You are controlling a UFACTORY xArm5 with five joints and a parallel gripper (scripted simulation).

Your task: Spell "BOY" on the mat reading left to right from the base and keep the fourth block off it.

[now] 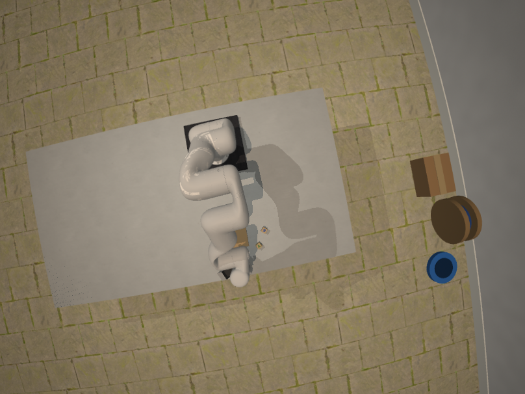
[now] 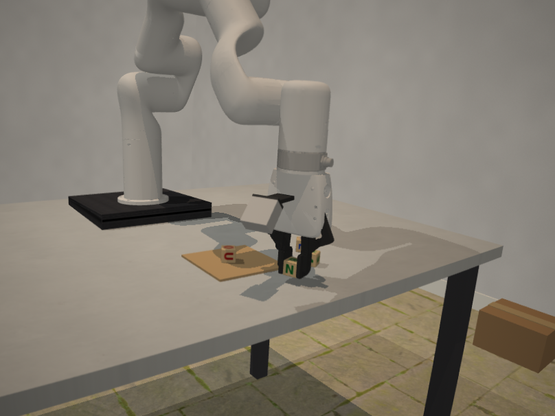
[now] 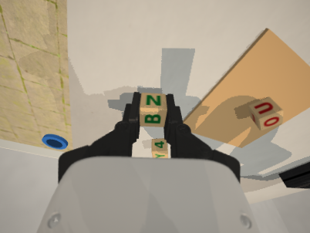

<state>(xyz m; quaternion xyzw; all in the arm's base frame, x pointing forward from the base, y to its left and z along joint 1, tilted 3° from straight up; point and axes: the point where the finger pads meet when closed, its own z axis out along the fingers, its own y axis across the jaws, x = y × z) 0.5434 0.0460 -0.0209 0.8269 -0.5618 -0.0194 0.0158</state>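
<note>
Now: hand 13 cm past the tan mat, 4 cm to the left of it and 3 cm above it.
</note>
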